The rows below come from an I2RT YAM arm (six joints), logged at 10 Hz.
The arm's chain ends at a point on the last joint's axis. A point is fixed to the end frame.
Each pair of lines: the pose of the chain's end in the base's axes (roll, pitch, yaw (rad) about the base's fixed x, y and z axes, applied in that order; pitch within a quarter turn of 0, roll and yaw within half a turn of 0; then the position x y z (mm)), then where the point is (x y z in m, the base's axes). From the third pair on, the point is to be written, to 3 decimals.
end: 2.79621, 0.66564, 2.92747, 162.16, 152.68, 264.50
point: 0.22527 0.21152 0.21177
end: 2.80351, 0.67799, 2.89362, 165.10, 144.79, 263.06
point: 0.23097 0.20071 0.21054
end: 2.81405, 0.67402, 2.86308, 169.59, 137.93, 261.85
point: 0.237 0.191 0.209
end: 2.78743, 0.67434, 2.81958, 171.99, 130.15, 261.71
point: 0.241 0.182 0.210
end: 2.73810, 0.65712, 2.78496, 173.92, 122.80, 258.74
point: 0.243 0.177 0.209
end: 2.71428, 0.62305, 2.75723, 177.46, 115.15, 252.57
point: 0.246 0.170 0.203
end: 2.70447, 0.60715, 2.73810, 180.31, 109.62, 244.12
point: 0.249 0.164 0.194
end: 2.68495, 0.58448, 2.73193, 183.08, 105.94, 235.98
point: 0.251 0.162 0.186
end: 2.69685, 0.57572, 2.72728, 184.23, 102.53, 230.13
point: 0.252 0.157 0.179
